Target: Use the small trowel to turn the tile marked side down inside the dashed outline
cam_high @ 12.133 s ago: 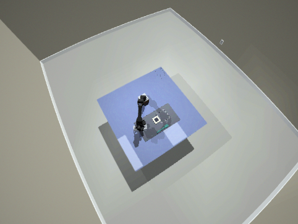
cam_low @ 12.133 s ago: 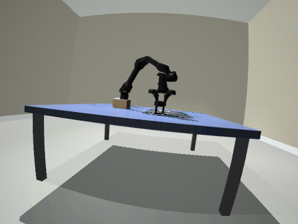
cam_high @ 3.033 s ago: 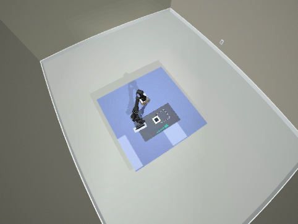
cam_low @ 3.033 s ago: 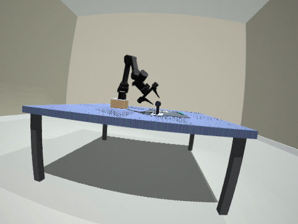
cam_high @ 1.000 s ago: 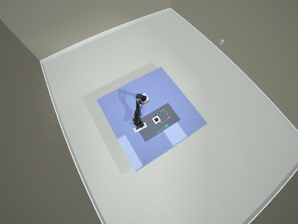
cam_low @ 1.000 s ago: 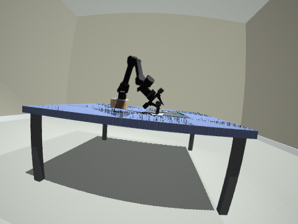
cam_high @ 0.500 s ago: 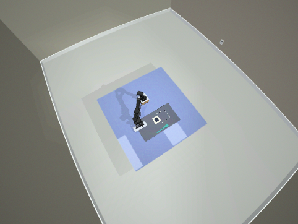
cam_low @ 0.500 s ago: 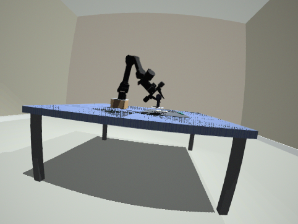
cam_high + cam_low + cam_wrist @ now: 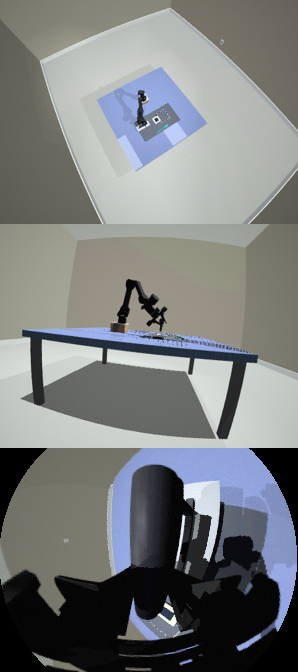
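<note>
The white tile lies 1 cm behind my gripper tip, 21 cm to the left of it and 9 cm below it. Round my gripper tip: dark mat 1 cm ahead, 21 cm to the left, 11 cm below; then small trowel 2 cm behind, 1 cm below; then teal trowel 15 cm ahead, 23 cm to the left, 9 cm below.
</note>
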